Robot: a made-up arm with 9 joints.
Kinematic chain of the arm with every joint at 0, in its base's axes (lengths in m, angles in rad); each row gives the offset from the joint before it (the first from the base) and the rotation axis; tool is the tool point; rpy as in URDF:
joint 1: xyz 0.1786 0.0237 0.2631 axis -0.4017 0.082 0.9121
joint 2: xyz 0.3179 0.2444 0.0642 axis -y
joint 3: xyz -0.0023 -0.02 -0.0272 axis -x
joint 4: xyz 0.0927 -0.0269 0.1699 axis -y
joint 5: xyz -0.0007 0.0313 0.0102 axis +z
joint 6: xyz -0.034 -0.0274 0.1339 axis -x
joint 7: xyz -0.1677 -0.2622 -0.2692 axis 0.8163 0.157 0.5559
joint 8: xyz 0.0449 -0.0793 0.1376 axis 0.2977 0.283 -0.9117
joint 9: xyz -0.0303 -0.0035 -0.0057 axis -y
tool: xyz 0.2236 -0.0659 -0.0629 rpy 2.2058 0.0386 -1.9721
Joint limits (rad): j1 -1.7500..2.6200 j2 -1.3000..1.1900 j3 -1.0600..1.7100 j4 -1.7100..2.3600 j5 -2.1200..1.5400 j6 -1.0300..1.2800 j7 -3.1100..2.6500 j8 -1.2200..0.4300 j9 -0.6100..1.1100
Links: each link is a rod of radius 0.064 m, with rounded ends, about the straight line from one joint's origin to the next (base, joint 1, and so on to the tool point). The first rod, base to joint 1, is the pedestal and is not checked.
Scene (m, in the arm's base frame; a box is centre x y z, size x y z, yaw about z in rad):
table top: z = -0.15
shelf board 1: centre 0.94 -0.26 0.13 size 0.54 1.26 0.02 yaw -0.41
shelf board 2: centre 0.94 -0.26 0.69 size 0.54 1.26 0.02 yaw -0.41
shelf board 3: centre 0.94 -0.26 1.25 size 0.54 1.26 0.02 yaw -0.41
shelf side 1: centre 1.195 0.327 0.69 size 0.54 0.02 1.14 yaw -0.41
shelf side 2: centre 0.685 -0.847 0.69 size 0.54 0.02 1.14 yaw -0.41
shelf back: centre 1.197 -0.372 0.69 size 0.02 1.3 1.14 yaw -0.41
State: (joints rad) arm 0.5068 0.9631 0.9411 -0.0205 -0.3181 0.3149 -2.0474 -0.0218 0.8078
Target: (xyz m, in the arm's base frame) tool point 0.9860 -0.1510 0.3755
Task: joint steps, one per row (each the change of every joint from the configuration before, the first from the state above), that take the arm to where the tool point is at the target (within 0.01 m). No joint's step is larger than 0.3 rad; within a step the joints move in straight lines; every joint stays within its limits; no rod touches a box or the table.
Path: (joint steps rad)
1: -0.1921 -0.0964 0.0281 0.2695 -0.1725 -0.2241 0.1601 0.0753 -0.2363
2: -0.1921 -0.0963 0.0280 0.2695 -0.1724 -0.2242 0.1601 0.0753 -0.2363
3: -0.1921 -0.0964 0.0281 0.2694 -0.1725 -0.2242 0.1601 0.0753 -0.2363
4: -0.1921 -0.0963 0.0281 0.2695 -0.1724 -0.2241 0.1601 0.0753 -0.2363
5: -0.1921 -0.0964 0.0280 0.2695 -0.1725 -0.2241 0.1602 0.0753 -0.2363
6: -0.1921 -0.0964 0.0281 0.2695 -0.1725 -0.2242 0.1601 0.0753 -0.2363

